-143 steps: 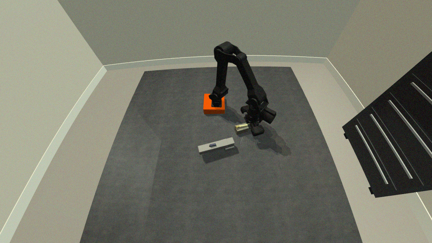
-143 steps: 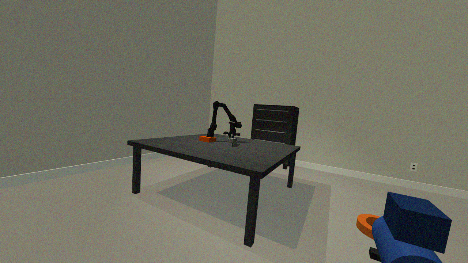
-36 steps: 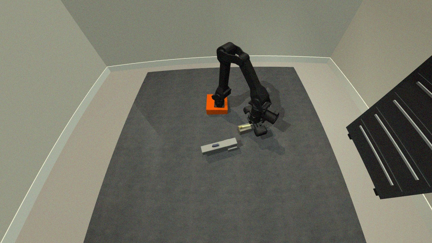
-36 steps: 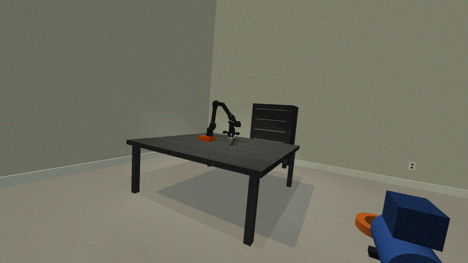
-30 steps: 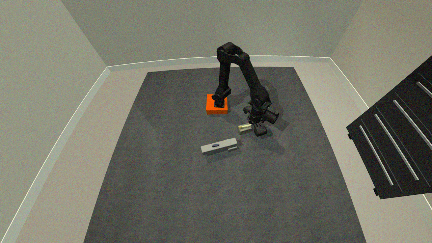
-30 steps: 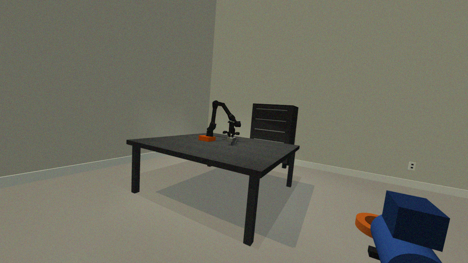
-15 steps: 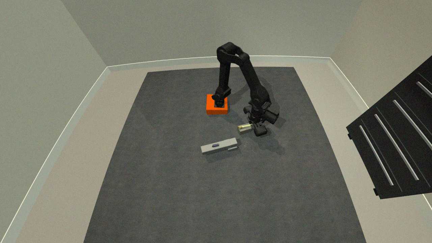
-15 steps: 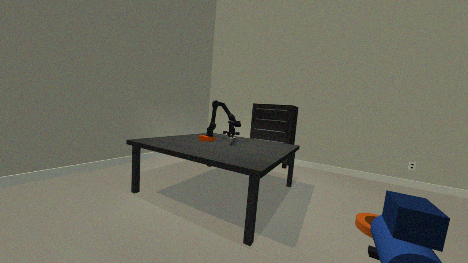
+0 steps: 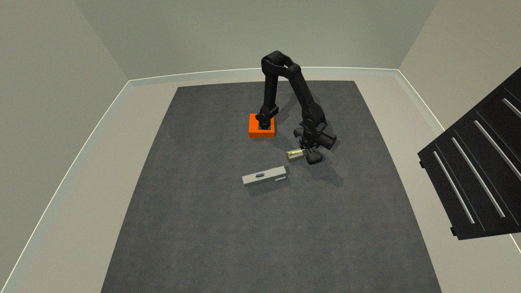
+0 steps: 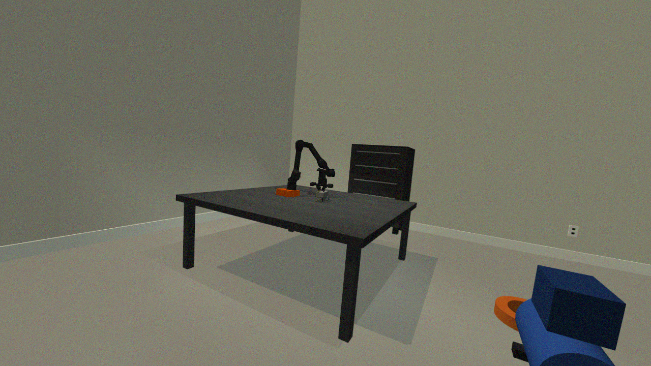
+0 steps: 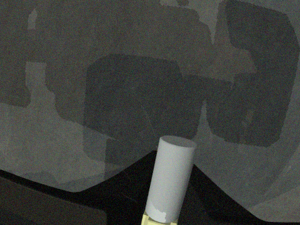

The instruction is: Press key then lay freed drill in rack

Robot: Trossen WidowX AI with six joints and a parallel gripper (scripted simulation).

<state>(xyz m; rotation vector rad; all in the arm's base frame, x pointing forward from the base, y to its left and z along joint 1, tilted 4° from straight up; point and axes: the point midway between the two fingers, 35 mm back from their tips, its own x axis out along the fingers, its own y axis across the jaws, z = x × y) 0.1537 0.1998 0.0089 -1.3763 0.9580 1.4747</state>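
My gripper tip is now 10 mm short of the drill, 40 mm to the left of it and 40 mm below it. Round my gripper tip: small blue key 150 mm ahead, 210 mm to the right, 40 mm above; rack 20 mm ahead, 50 mm to the right, 10 mm above.
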